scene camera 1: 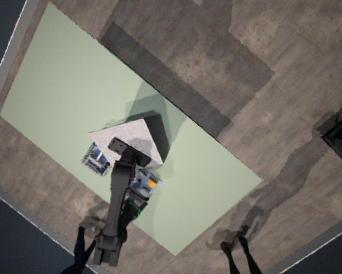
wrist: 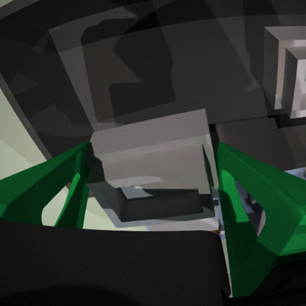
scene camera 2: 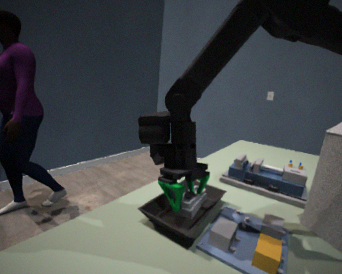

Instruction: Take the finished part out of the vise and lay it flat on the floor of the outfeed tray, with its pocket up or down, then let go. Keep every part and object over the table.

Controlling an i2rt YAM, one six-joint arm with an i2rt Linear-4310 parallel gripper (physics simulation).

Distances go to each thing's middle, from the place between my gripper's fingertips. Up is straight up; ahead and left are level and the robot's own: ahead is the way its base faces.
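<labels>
My hand is 10 mm above the vise (scene camera 2: 287, 187), and it's also 410 mm to the left of the vise and 90 mm past it.
</labels>
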